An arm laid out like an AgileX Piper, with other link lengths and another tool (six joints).
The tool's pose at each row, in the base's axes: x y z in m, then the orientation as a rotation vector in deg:
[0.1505 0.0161 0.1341 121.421 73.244 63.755]
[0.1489 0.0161 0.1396 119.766 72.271 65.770]
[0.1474 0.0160 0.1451 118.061 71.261 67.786]
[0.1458 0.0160 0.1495 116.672 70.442 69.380]
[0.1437 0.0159 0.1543 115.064 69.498 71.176]
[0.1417 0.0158 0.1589 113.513 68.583 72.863]
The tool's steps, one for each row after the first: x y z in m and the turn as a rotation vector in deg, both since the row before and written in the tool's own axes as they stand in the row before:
[0.0019 0.0030 -0.0045 -1.804 1.082 -0.018]
[0.0019 0.0032 -0.0043 -1.839 1.101 -0.014]
[0.0016 0.0024 -0.0037 -1.478 0.886 -0.014]
[0.0016 0.0026 -0.0042 -1.691 1.015 -0.018]
[0.0016 0.0027 -0.0039 -1.616 0.969 -0.015]

